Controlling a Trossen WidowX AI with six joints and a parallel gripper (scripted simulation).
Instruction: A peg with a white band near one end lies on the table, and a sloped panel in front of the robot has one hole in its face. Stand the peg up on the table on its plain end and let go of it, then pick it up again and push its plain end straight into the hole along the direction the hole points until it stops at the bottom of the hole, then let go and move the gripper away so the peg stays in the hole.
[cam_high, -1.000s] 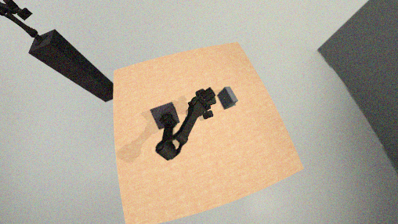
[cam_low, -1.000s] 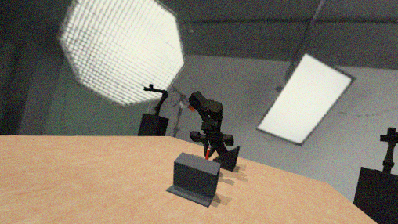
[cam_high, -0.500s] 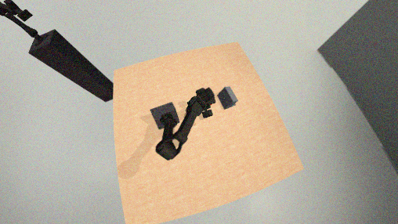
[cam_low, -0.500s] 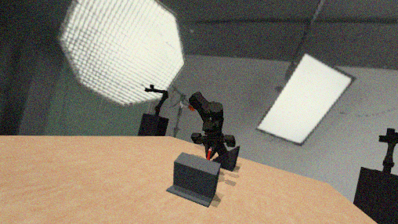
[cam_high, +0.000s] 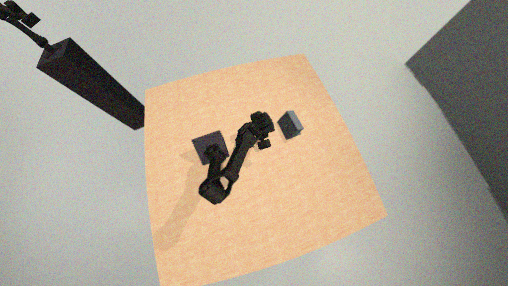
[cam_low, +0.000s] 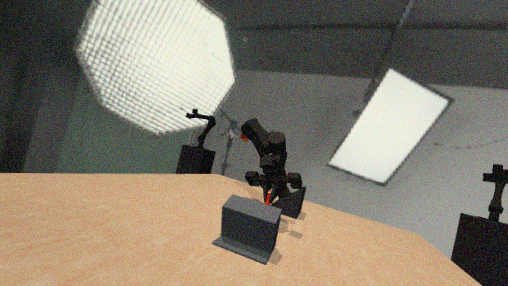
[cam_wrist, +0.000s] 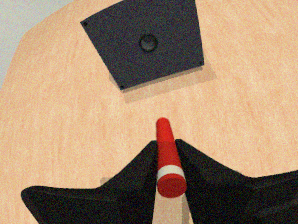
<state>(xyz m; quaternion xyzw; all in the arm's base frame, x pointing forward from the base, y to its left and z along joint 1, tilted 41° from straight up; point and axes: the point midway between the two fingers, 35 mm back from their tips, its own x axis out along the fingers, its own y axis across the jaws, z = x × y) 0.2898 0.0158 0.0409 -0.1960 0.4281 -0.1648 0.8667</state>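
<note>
My gripper tip is 15 cm short of the sloped panel and 3 cm above it. Round my gripper tip: red peg: 1 cm behind, 1 cm above.
</note>
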